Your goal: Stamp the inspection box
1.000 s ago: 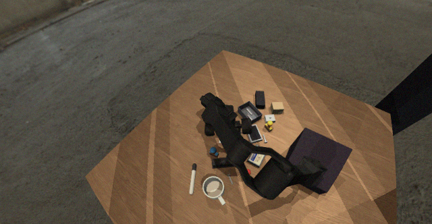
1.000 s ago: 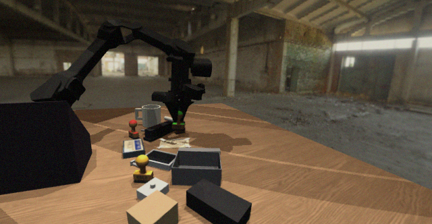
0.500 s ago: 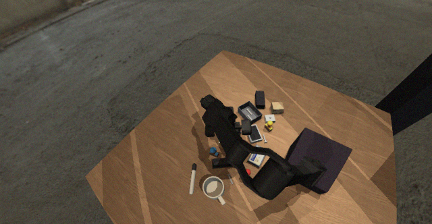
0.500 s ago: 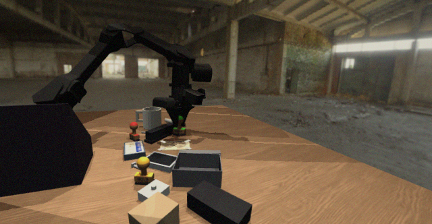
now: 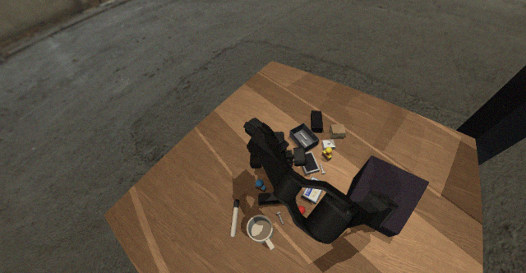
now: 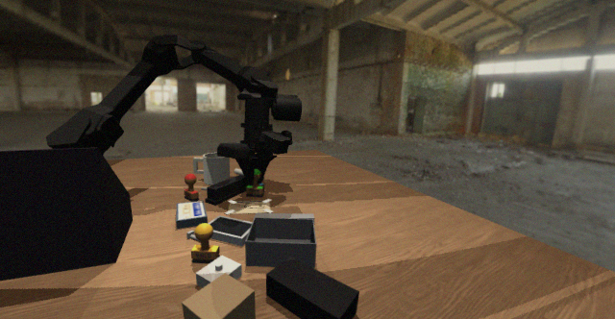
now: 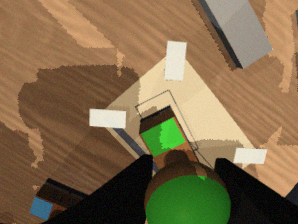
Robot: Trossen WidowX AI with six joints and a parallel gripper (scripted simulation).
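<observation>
The cream card is 1 cm behind my gripper tip, 1 cm to the left of it and 6 cm below it. Also, from my gripper tip: flat grey bar 3 cm ahead, 10 cm to the right, 5 cm below; then green-knobbed stamp 1 cm below; then blue stamp 4 cm ahead, 9 cm to the left, 4 cm below.
</observation>
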